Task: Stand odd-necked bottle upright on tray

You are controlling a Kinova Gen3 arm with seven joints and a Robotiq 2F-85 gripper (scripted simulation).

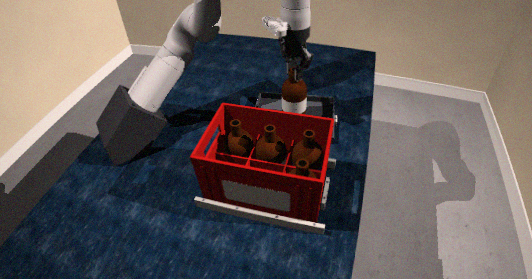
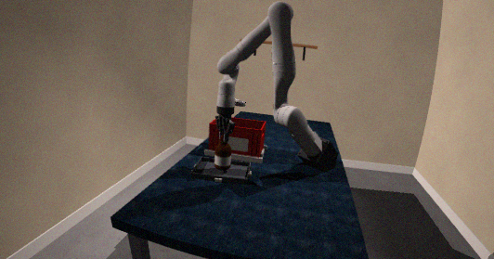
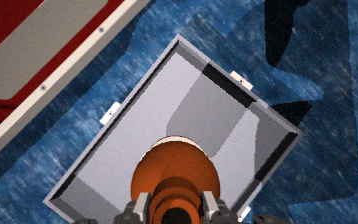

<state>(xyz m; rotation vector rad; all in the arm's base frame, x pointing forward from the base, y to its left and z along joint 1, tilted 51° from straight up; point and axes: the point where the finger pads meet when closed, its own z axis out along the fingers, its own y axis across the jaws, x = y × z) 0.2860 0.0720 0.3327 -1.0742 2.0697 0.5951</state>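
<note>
Right now my hand is 16 cm above the grey tray. From my hand the other things lie so: crate: 8 cm ahead, 26 cm to the right, 9 cm below.
</note>
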